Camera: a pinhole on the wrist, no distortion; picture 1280 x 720 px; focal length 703.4 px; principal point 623.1 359.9 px. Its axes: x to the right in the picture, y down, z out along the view. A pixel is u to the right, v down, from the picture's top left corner.
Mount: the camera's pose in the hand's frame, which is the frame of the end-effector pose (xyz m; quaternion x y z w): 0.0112 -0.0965 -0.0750 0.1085 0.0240 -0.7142 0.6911
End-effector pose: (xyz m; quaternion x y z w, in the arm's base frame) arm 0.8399 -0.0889 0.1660 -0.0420 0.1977 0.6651 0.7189
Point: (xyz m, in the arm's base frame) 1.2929 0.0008 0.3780
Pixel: 956 482
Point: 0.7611 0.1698 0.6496
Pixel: 60 524
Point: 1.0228 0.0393 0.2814
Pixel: 600 658
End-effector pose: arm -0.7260 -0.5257 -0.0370 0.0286 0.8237 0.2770 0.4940
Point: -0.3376 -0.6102 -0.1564
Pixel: 697 217
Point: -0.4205 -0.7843 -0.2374
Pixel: 1091 272
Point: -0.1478 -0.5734 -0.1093
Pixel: 633 134
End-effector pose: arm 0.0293 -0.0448 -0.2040 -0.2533 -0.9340 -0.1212 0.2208
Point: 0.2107 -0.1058 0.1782
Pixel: behind the camera
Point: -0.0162 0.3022 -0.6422
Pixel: 59 383
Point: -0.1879 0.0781 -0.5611
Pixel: 418 500
